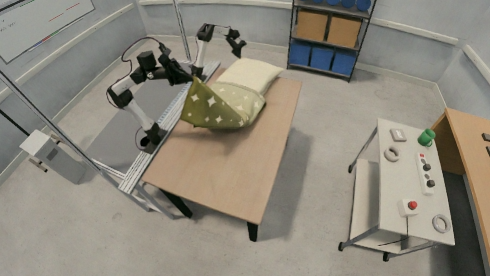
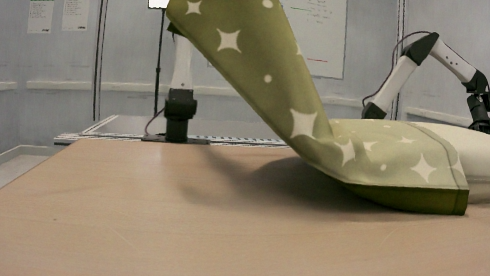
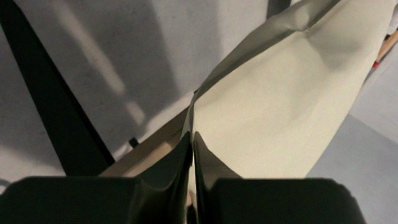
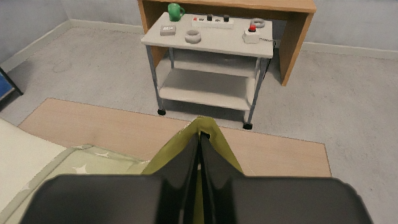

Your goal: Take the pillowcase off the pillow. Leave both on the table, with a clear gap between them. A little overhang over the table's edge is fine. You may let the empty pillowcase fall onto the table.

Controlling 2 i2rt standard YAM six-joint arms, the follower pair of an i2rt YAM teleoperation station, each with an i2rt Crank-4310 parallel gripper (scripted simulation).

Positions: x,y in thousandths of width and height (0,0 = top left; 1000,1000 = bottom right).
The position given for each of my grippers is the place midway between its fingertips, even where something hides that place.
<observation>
I see my left gripper (image 3: 484,600), my right gripper (image 4: 501,609) and a cream pillow (image 1: 528,274).
The cream pillow shows as well in image 3 (image 3: 677,489).
</observation>
